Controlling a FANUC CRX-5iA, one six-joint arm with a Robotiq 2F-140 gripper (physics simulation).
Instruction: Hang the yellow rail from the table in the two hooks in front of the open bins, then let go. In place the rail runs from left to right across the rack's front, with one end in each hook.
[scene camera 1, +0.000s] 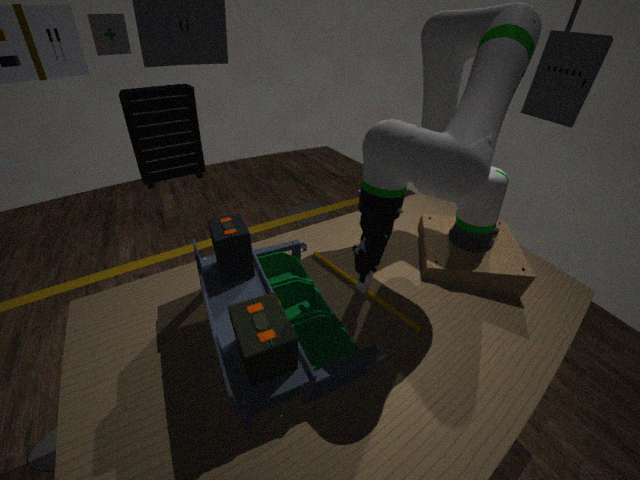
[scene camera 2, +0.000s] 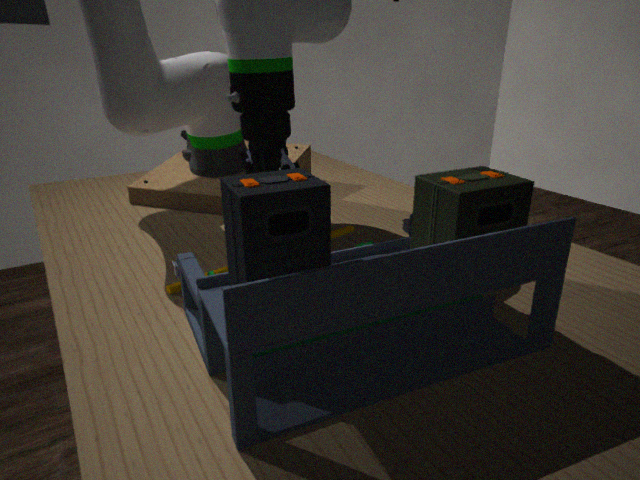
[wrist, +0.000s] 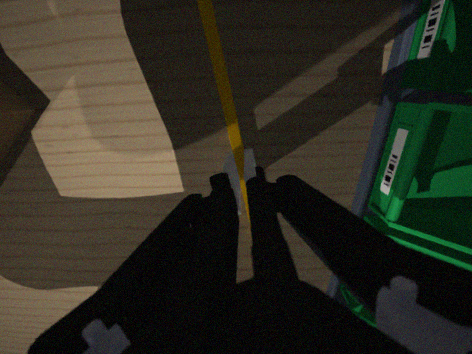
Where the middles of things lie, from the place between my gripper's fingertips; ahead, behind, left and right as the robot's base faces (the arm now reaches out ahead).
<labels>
I see my gripper 28 cm short of the dark grey case (scene camera 2: 278, 222), 16 cm below it and 15 cm to the left of it. Round my hand: olive green case (scene camera 2: 450, 205): 33 cm ahead, 15 cm above, 7 cm to the left.
</labels>
